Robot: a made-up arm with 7 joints. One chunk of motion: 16 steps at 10 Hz.
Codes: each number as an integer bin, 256 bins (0 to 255) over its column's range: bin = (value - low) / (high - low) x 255, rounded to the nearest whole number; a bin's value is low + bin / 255 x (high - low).
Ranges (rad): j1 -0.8..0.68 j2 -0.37..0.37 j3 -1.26..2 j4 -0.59..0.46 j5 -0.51..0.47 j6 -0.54..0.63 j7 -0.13..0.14
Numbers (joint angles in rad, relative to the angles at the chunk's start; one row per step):
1: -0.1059 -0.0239 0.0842 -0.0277 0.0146 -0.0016 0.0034
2: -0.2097 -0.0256 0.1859 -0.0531 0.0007 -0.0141 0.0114
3: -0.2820 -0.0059 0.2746 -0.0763 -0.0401 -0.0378 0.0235
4: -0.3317 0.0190 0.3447 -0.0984 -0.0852 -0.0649 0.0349
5: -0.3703 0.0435 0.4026 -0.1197 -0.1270 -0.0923 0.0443
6: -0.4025 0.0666 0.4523 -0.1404 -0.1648 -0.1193 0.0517
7: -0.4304 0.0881 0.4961 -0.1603 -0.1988 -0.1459 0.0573
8: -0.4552 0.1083 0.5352 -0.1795 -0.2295 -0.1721 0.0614
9: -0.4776 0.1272 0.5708 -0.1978 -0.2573 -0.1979 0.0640
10: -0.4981 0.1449 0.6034 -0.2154 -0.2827 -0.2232 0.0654
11: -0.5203 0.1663 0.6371 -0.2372 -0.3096 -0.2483 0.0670
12: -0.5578 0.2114 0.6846 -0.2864 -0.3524 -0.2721 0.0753
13: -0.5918 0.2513 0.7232 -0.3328 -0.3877 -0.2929 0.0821
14: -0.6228 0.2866 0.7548 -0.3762 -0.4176 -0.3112 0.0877
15: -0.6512 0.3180 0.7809 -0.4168 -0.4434 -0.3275 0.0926
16: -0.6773 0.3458 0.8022 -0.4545 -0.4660 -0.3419 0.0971
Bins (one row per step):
1: 120 119 105 137 137 117 126
2: 102 119 113 130 133 115 134
3: 89 125 120 125 122 109 145
4: 81 134 126 119 111 104 156
5: 74 142 130 114 100 98 165
6: 68 150 134 109 90 92 172
7: 64 158 137 104 81 86 177
8: 59 165 140 100 73 80 181
9: 56 171 143 95 66 75 183
10: 52 177 146 91 59 69 185
11: 48 185 148 86 52 64 186
12: 42 200 152 74 41 58 194
13: 36 214 155 62 32 54 200
14: 31 226 158 52 24 50 206
15: 26 237 160 42 17 46 210
16: 21 247 161 33 11 43 214

